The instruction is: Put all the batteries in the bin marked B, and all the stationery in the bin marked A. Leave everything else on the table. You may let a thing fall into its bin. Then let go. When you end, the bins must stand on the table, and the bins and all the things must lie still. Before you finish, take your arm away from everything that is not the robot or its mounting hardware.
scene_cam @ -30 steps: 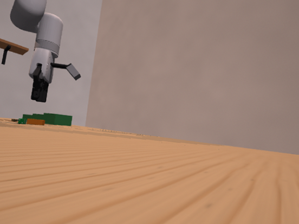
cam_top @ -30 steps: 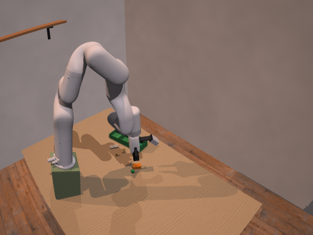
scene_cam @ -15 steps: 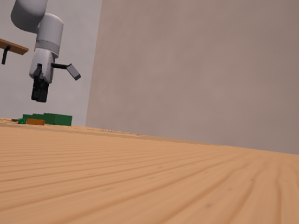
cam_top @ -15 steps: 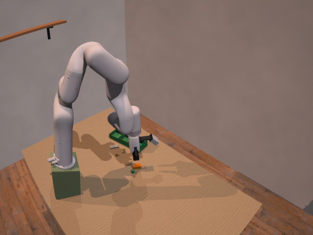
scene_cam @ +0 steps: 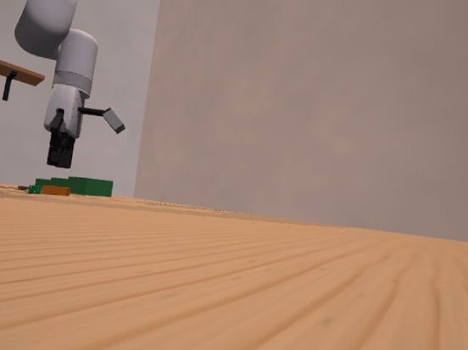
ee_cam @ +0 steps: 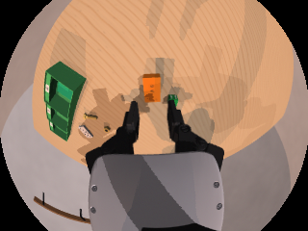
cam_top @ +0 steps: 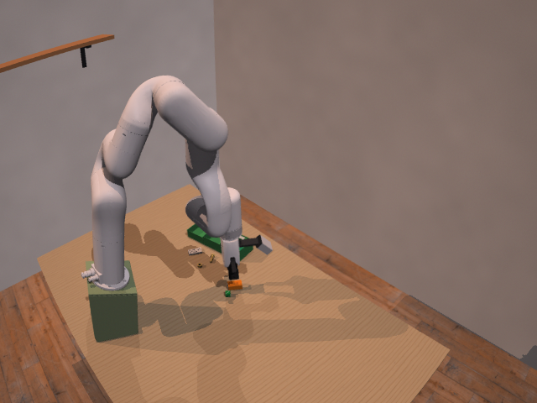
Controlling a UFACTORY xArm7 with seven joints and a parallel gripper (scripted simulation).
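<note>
Now: the orange block 70 mm below my hand, 10 mm to the left of it and 10 mm behind it. Also, from my hand: white flat thing: 230 mm to the left, 80 mm below, 30 mm ahead; then small green piece: 70 mm below, 40 mm behind, 10 mm to the right; then flat green block: 130 mm ahead, 120 mm to the left, 70 mm below.
</note>
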